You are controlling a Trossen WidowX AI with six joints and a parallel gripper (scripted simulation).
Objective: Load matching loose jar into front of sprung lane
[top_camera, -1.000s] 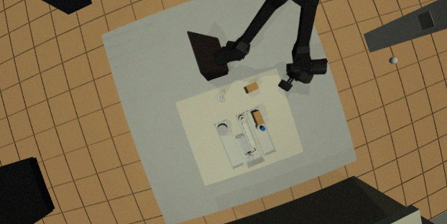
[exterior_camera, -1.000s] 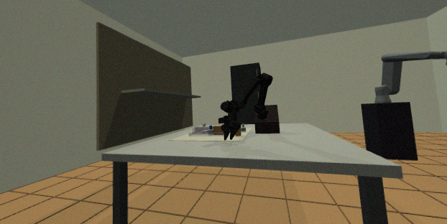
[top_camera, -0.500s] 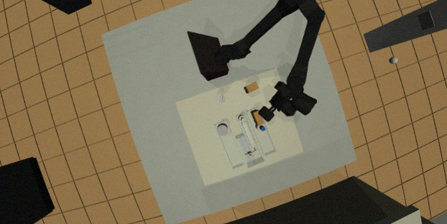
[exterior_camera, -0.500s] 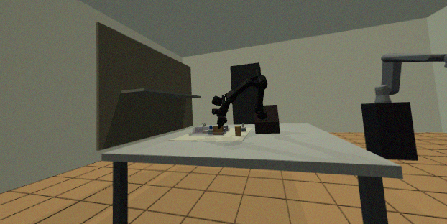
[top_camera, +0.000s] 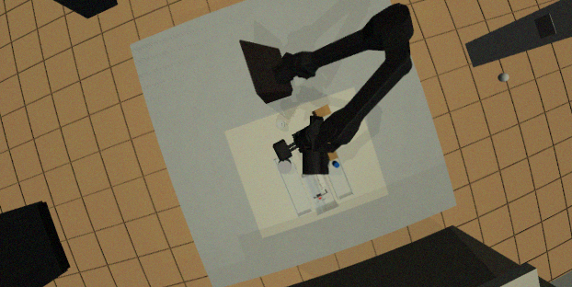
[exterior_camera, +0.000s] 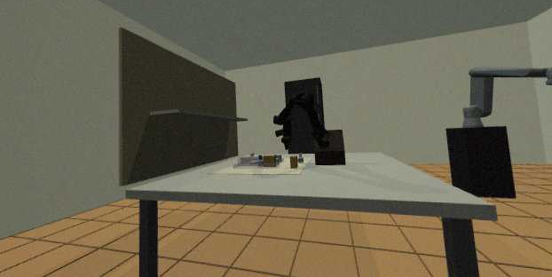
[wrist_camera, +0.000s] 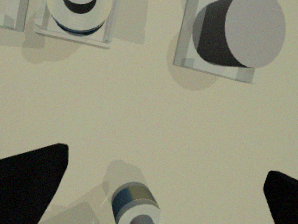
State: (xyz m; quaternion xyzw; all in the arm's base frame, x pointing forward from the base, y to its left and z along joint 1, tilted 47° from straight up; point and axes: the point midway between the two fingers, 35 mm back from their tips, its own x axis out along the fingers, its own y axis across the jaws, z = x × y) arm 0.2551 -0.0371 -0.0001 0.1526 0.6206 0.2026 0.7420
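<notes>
Now: gripper tip 130 mm short of the cream mat, 110 mm above it and 30 mm to the right of it. The rest, counted from my gripper tip: red mark 260 mm ahead, 40 mm below, 30 mm to the left.
</notes>
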